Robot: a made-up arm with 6 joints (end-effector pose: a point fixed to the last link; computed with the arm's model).
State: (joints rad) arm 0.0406 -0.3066 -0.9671 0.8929 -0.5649 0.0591
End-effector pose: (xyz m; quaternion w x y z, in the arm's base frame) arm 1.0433 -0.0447 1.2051 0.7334 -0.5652 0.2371 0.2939
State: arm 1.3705 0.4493 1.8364 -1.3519 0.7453 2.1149
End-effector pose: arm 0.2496 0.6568 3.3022 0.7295 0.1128 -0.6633 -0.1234
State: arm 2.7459 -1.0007 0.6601 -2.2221 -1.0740 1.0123
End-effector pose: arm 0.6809 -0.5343 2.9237 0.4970 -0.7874 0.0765 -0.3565
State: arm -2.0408 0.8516 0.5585 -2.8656 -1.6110 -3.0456
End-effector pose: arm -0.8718 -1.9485 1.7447 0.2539 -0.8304 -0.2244 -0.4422
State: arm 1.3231 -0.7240 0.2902 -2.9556 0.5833 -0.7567
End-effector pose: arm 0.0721 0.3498 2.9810 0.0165 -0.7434 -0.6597 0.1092
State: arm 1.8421 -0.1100 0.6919 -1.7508 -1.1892 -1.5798
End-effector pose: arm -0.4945 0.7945 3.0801 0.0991 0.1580 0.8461 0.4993
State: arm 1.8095 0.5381 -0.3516 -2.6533 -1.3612 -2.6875
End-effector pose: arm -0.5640 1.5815 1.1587 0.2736 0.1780 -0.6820 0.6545
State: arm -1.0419 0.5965 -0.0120 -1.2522 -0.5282 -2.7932
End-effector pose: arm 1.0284 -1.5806 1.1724 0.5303 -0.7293 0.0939 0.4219
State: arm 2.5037 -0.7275 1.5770 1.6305 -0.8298 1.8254
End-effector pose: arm 1.1487 -0.7128 2.7383 0.6301 -0.5430 -0.5462 0.0994
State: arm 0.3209 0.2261 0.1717 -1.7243 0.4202 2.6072
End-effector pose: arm 1.6961 0.4762 2.0340 0.7622 -0.5990 -0.2071 0.1316
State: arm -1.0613 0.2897 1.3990 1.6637 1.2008 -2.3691
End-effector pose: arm 0.6441 -0.7027 3.1623 0.8289 -0.2839 -0.4712 0.1010
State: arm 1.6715 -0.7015 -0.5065 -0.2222 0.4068 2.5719
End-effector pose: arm -0.1020 0.9482 2.3233 0.1015 -0.5666 -0.8118 0.0985
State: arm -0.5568 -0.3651 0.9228 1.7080 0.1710 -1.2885
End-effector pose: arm 0.1992 -0.0567 3.3680 0.4438 -0.5769 -0.6423 -0.2402
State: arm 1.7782 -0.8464 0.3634 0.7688 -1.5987 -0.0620
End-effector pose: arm 0.1034 0.0567 2.8462 0.7974 -0.1743 -0.2915 0.4987
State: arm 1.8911 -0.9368 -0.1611 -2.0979 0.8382 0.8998
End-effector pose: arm -0.0626 0.4476 2.6454 0.7407 0.6028 0.0430 0.2936
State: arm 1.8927 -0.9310 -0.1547 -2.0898 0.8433 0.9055
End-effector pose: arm -0.0625 0.4492 2.6498 0.7430 0.6006 0.0379 0.2929
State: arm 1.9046 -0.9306 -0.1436 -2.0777 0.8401 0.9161
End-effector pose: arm -0.0640 0.4387 2.6616 0.7395 0.6023 0.0314 0.2990
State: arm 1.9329 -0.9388 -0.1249 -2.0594 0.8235 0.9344
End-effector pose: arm -0.0667 0.4084 2.6848 0.7263 0.6104 0.0229 0.3151
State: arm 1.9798 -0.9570 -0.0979 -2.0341 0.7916 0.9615
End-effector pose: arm -0.0672 0.3546 2.7189 0.7014 0.6257 0.0118 0.3411
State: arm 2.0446 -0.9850 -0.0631 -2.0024 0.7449 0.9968
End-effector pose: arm -0.0586 0.2771 2.7604 0.6640 0.6478 -0.0018 0.3735
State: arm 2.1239 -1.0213 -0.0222 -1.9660 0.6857 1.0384
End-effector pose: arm -0.0327 0.1805 2.8029 0.6150 0.6753 -0.0171 0.4067
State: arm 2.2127 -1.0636 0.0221 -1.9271 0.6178 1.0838
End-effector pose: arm 0.0164 0.0741 2.8395 0.5576 0.7062 -0.0334 0.4352
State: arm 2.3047 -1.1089 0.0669 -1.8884 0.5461 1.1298
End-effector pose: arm 0.0896 -0.0299 2.8645 0.4966 0.7378 -0.0492 0.4545
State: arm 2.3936 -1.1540 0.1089 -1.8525 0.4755 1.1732
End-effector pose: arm 0.1803 -0.1197 2.8753 0.4376 0.7678 -0.0632 0.4636
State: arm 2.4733 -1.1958 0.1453 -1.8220 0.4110 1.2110
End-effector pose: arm 0.2768 -0.1884 2.8733 0.3855 0.7941 -0.0744 0.4640
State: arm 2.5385 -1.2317 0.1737 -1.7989 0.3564 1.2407
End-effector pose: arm 0.3651 -0.2349 2.8628 0.3432 0.8153 -0.0821 0.4591
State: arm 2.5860 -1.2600 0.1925 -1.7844 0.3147 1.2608
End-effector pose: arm 0.4342 -0.2629 2.8491 0.3120 0.8307 -0.0861 0.4530
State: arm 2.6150 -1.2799 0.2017 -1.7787 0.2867 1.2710
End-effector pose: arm 0.4786 -0.2781 2.8368 0.2914 0.8404 -0.0868 0.4486
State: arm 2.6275 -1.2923 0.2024 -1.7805 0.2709 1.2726
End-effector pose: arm 0.4990 -0.2855 2.8282 0.2795 0.8455 -0.0848 0.4471
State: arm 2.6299 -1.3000 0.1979 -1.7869 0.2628 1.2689
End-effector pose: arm 0.5042 -0.2890 2.8225 0.2729 0.8476 -0.0811 0.4478
